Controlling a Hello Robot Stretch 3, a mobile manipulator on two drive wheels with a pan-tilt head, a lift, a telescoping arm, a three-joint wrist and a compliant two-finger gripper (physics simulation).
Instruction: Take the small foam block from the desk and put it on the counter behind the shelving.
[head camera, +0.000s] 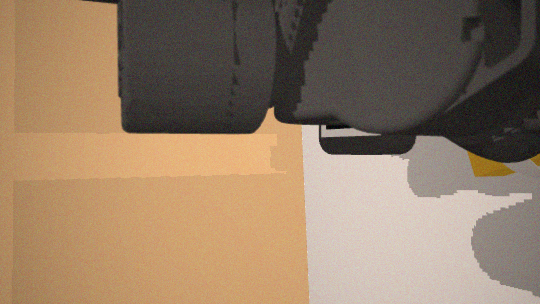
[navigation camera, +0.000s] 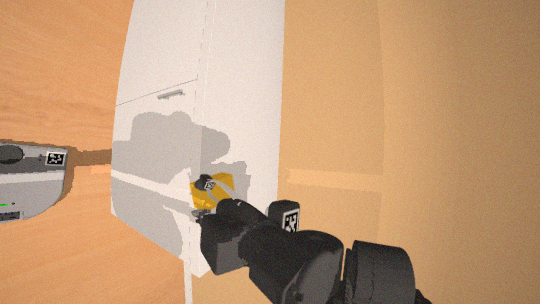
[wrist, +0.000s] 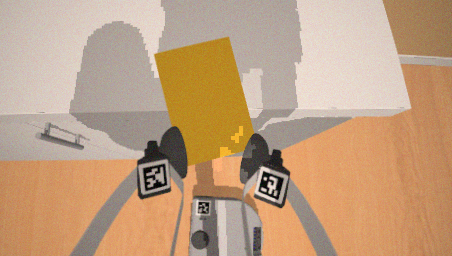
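Pixels of known places: gripper, between the fingertips: (navigation camera: 200, 196); robot's base, origin of its link: (navigation camera: 9, 153).
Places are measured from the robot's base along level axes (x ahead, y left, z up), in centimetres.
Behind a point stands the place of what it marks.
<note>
The small foam block is a yellow box (head camera: 487, 166) @(x 2.0, y -32.4, z 100.9 cm) (navigation camera: 226, 180) @(x 1.4, y -32.1, z 100.8 cm) (wrist: 202, 95), held tilted between the two dark finger pads. My gripper (navigation camera: 202, 198) @(x -2.3, y -27.0, z 97.9 cm) (wrist: 215, 148) @(x -2.3, y -27.0, z 97.9 cm) is shut on its near end. The white counter (head camera: 350, 240) @(x 16.7, y -71.9, z 91.0 cm) (navigation camera: 242, 75) @(x 39.1, y -46.2, z 91.0 cm) (wrist: 350, 60) lies beyond and below the block. In the wrist view the block's far part overlaps the counter top and its near part overlaps the front edge and the floor. Its exact height above the top is hard to tell. In the head view the dark wrist hides the fingers and most of the block. The desk does not show.
A tan wall (head camera: 150, 240) @(x 17.9, y -92.5, z 124.3 cm) (navigation camera: 330, 100) @(x 45.7, y -90.1, z 120.5 cm) runs along the counter's back side. The counter front has a grey drawer handle (navigation camera: 170, 94) (wrist: 60, 140). My grey base (navigation camera: 35, 187) @(x -12.6, y -8.3, z 16.0 cm) (wrist: 223, 230) stands on the wooden floor (navigation camera: 60, 65) @(x 46.8, y -8.6, z 0.1 cm) (wrist: 375, 200) in front. Dark arm shadows fall across the counter.
</note>
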